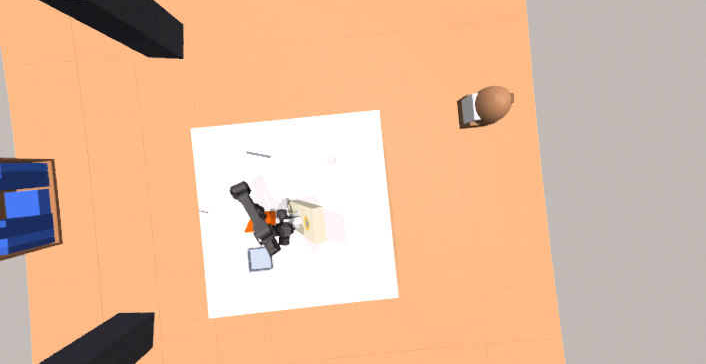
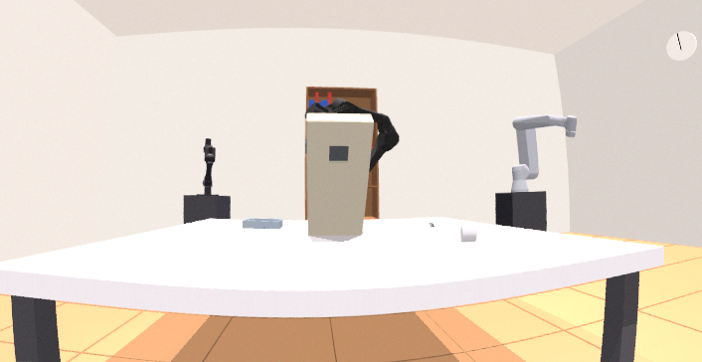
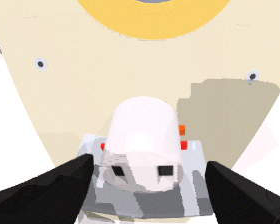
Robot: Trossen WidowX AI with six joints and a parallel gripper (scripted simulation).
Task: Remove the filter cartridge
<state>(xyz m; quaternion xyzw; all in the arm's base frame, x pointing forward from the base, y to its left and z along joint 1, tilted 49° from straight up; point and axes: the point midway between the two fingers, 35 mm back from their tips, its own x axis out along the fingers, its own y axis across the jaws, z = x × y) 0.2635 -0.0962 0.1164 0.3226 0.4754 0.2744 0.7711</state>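
Now: the white round filter cartridge 1 cm to the left of my gripper tip, 1 cm below it and 1 cm ahead of it. Also, from my gripper tip: small white cylinder 37 cm to the left, 20 cm below, 18 cm ahead; then grey square tray 32 cm to the right, 29 cm behind, 21 cm below.
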